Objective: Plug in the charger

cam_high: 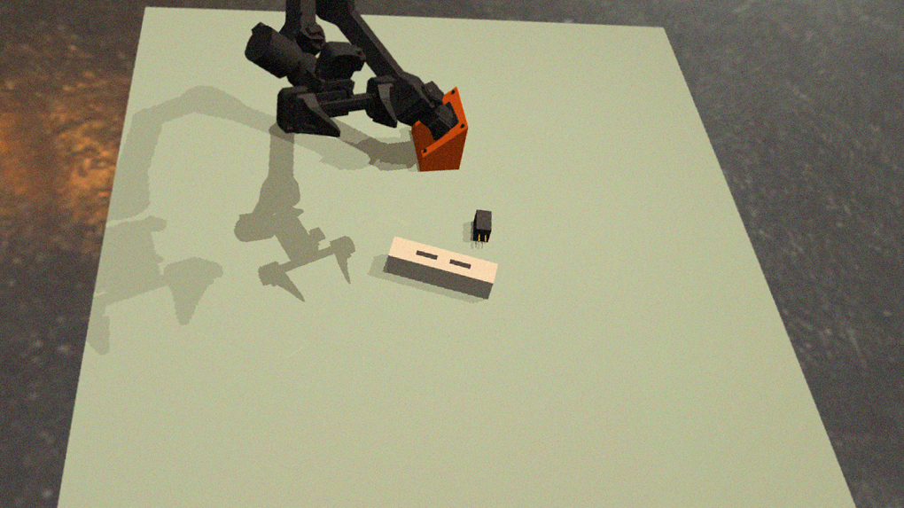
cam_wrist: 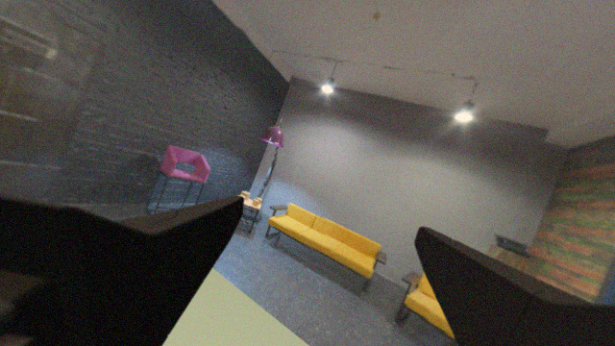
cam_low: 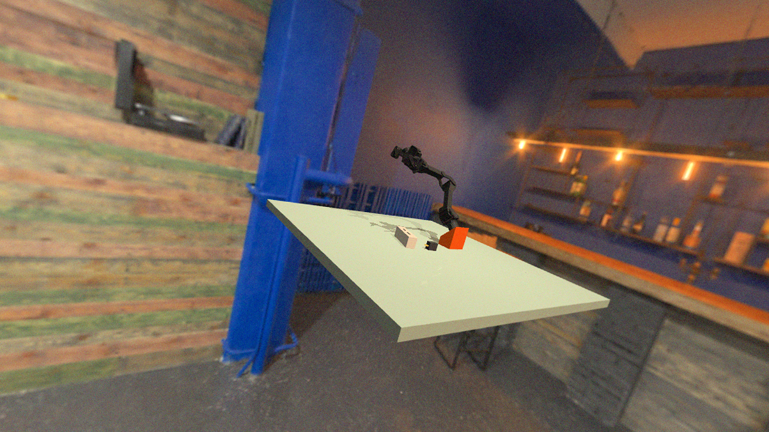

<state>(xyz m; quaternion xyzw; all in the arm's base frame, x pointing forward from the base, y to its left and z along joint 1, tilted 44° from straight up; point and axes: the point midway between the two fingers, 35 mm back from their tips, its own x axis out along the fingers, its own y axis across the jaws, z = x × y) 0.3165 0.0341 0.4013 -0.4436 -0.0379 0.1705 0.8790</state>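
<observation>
My gripper tip is 80 mm past the dark grey charger, 270 mm to the right of it and 420 mm above it.
</observation>
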